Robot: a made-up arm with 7 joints.
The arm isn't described. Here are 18 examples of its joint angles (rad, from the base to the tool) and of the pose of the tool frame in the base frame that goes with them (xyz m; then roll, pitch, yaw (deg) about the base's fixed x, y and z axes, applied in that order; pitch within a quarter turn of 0, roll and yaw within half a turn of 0).
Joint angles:
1: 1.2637 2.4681 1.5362 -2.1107 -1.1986 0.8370 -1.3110
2: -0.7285 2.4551 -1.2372 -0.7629 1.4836 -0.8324 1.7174
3: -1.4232 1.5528 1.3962 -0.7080 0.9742 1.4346 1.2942
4: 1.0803 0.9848 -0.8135 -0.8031 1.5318 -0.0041 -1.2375
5: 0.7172 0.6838 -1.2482 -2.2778 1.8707 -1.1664 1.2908
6: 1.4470 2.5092 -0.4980 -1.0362 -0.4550 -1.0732 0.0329
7: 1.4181 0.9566 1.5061 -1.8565 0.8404 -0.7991 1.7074
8: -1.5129 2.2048 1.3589 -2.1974 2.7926 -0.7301 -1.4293
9: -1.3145 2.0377 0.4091 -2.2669 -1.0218 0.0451 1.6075
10: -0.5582 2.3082 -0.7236 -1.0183 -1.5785 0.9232 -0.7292
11: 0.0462 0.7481 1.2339 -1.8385 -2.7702 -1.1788 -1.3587
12: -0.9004 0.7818 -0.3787 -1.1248 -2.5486 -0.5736 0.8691
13: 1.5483 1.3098 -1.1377 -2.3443 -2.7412 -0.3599 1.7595
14: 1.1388 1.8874 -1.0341 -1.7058 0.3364 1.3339 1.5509
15: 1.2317 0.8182 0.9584 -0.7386 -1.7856 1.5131 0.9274
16: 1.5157 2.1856 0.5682 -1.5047 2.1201 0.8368 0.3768
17: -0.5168 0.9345 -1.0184 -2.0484 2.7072 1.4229 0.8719
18: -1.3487 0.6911 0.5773 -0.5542 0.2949 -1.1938 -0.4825
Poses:
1: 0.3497 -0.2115 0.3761 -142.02 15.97 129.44
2: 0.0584 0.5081 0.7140 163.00 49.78 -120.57
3: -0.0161 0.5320 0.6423 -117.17 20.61 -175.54
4: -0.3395 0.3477 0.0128 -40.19 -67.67 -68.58
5: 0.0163 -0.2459 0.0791 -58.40 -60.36 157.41
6: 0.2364 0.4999 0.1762 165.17 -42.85 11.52
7: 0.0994 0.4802 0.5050 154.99 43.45 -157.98
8: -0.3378 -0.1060 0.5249 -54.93 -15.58 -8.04
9: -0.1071 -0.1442 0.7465 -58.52 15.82 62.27
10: 0.3376 0.3891 0.6672 -157.85 39.42 -159.63
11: 0.1932 0.3797 0.5172 -158.42 -32.56 -102.92
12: 0.5951 0.0036 0.4802 -33.54 -21.56 153.35
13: -0.1819 -0.1051 0.1512 129.42 -23.35 81.89
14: -0.1524 0.3280 0.0889 -12.65 15.87 -84.13
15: -0.2328 0.5330 0.2495 -88.18 50.83 -149.98
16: 0.3275 0.3637 0.1254 40.79 -63.11 -79.01
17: 0.3642 -0.1476 0.1883 -101.86 -11.69 30.65
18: 0.5415 0.3133 0.5623 -145.86 46.56 -25.88
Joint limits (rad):
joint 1: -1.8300..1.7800
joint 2: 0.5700..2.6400
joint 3: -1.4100..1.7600
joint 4: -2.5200..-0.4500
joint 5: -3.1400..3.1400
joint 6: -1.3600..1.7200
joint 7: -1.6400..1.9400
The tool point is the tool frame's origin. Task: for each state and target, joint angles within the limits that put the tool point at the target. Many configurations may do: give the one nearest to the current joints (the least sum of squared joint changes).
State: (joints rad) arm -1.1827 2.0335 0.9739 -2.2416 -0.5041 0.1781 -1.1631
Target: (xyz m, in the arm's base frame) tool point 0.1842 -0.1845 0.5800
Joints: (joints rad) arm -0.4176 2.0943 0.4848 -2.5200 -0.7549 0.0856 -1.1806
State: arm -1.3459 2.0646 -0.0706 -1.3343 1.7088 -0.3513 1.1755
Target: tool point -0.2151 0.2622 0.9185
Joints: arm -1.4179 2.3770 0.2217 -0.9211 1.5354 -0.8529 1.1918
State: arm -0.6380 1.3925 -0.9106 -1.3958 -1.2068 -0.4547 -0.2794
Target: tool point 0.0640 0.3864 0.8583
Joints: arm -1.1968 2.1083 -0.4758 -0.5453 -1.0008 -0.6041 -0.0448
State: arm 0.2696 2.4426 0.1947 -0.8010 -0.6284 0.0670 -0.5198
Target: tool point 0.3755 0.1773 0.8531
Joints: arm 0.2155 2.5936 0.2409 -0.5378 -0.5297 0.5013 -0.6573
